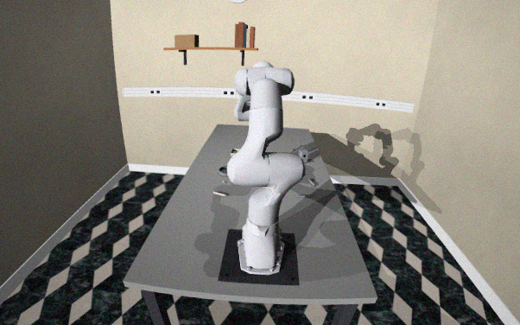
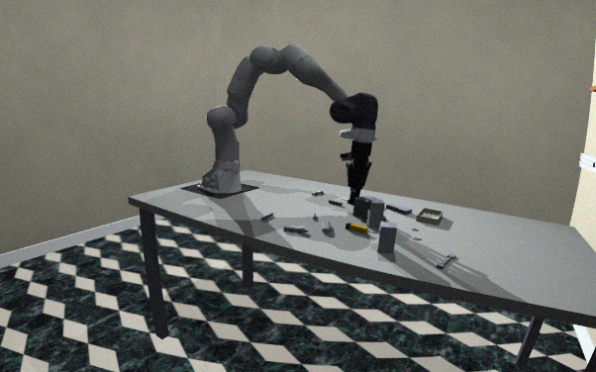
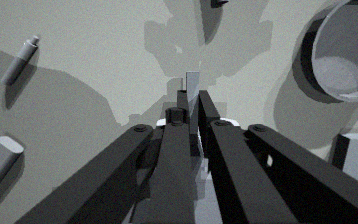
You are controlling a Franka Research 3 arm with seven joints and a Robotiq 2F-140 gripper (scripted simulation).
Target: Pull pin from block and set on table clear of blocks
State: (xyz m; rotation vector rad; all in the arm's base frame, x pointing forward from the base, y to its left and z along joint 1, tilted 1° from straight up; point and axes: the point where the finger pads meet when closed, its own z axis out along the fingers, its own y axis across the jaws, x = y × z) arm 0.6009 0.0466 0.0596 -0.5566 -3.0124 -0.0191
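My hand is 3 cm above the grey square pin and 1 cm short of it. Also, from my hand: round dish (17 cm to the left, 6 cm below, 1 cm ahead); then grey block (5 cm ahead, 3 cm below, 2 cm to the right); then grey rod (11 cm behind, 7 cm to the left, 6 cm below).
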